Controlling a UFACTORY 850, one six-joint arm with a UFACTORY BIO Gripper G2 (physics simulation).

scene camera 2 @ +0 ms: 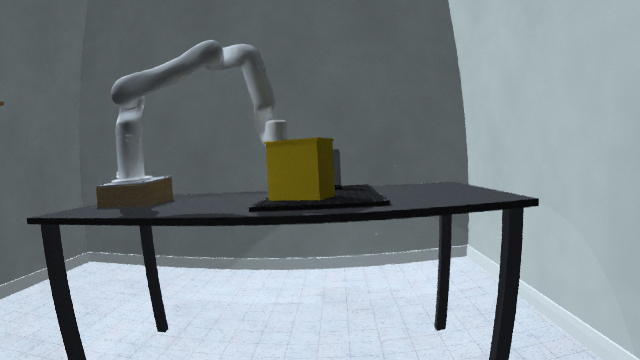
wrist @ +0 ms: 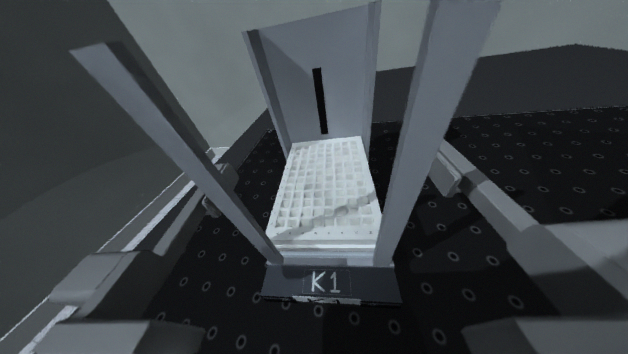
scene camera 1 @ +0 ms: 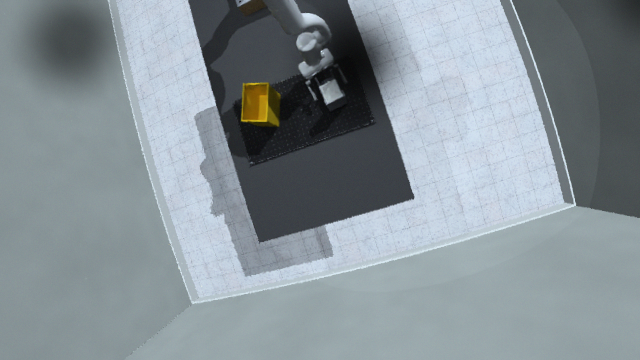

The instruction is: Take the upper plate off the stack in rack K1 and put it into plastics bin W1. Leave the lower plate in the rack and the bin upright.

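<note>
Rack K1 [wrist: 287, 286] [scene camera 2: 337, 167] stands upright, with two front posts and a tall slotted back wall. The white upper plate [wrist: 325, 185] [scene camera 1: 331, 93] lies flat in it, its grid of wells facing up. Below its front edge a thin paler strip of the lower plate [wrist: 320, 255] shows. My gripper [wrist: 334, 174] [scene camera 1: 329, 90] is open and empty, one finger on each side of the rack, with gaps between the fingers and the plates. In the scene camera 2 view the fingers are hidden behind the bin. The yellow bin [scene camera 1: 273, 107] [scene camera 2: 292, 170], taken as W1, stands upright; no label shows.
The rack and the bin stand on a black perforated board [scene camera 1: 300, 137] [scene camera 2: 362, 195] on a dark table [scene camera 1: 330, 185] [scene camera 2: 480, 195]. The two front posts [wrist: 172, 135] [wrist: 430, 110] rise high between my fingers. The arm's wooden base block [scene camera 2: 135, 192] stands at the table's other end.
</note>
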